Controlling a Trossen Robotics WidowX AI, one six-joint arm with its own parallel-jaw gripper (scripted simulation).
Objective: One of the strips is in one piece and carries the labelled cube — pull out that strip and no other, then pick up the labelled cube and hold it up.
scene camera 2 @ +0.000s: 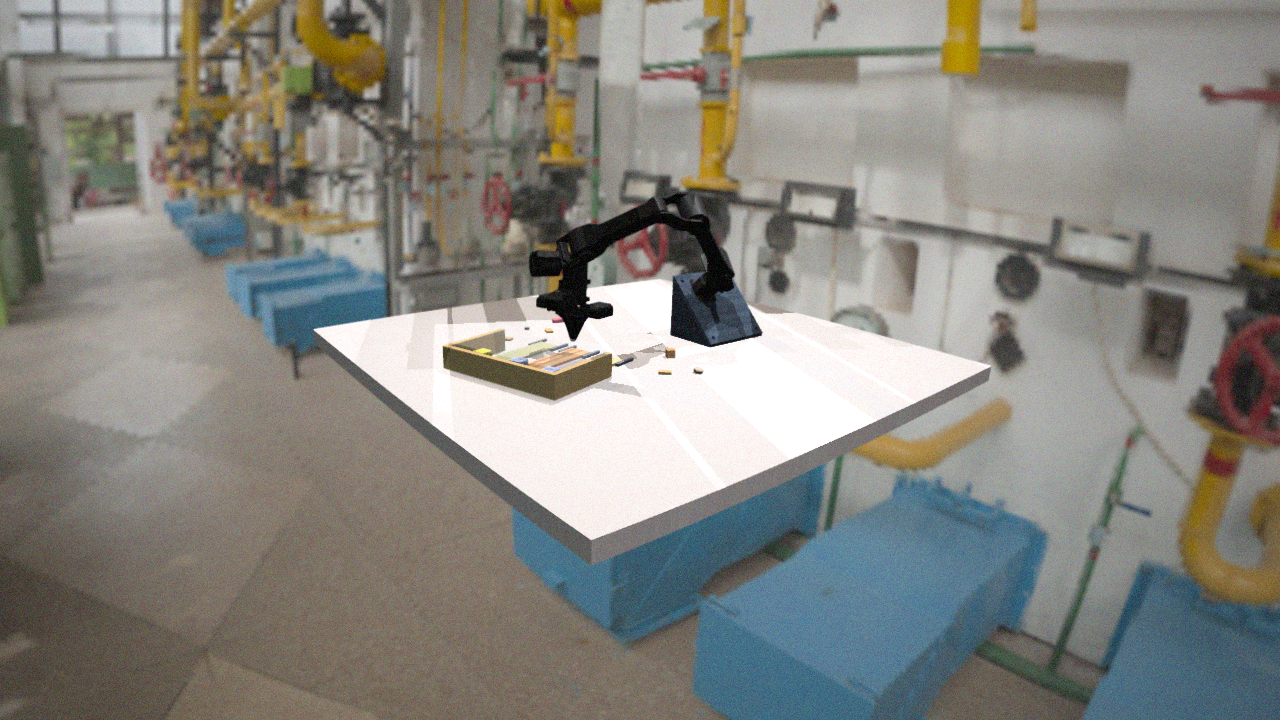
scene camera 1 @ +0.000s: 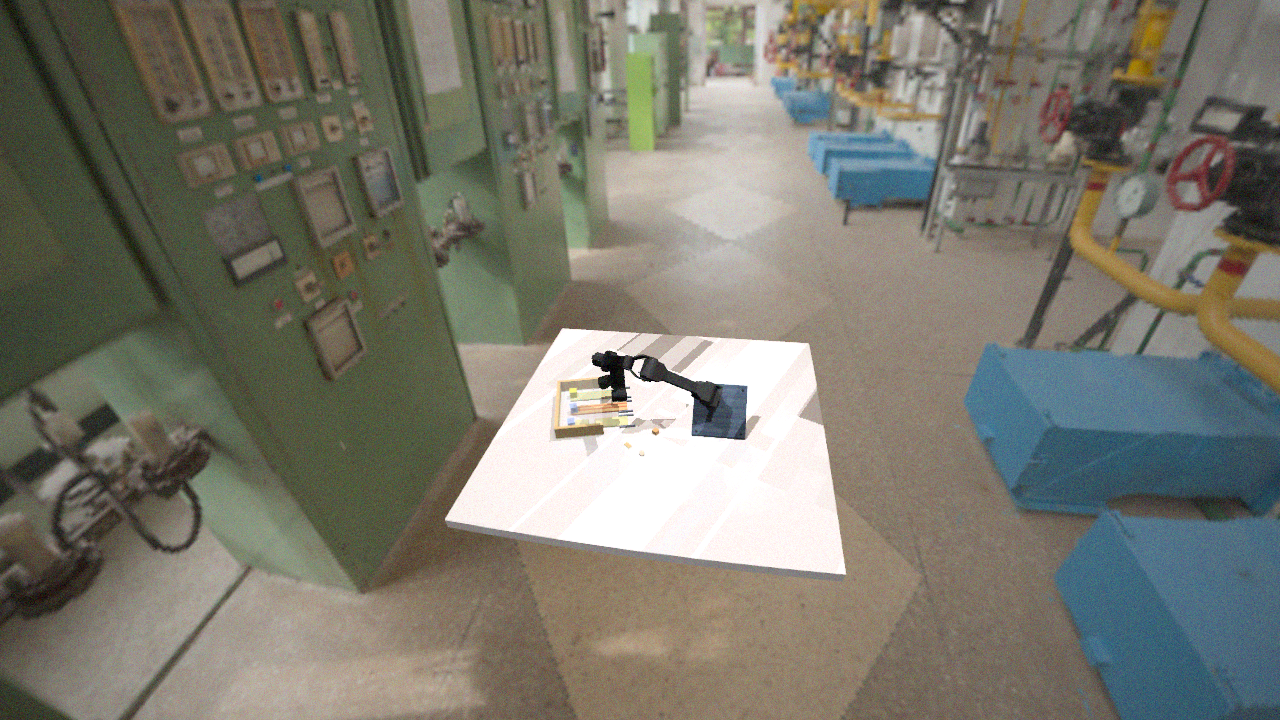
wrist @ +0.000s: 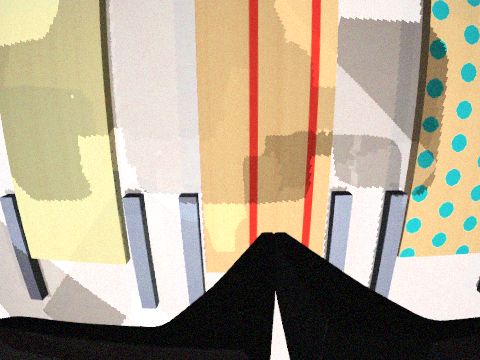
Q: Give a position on a pale yellow strip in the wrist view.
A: At 67, 182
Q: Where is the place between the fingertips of my gripper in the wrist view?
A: At 273, 244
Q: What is my gripper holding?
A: Nothing.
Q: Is my gripper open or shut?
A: Shut.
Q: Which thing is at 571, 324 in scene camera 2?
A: My gripper.
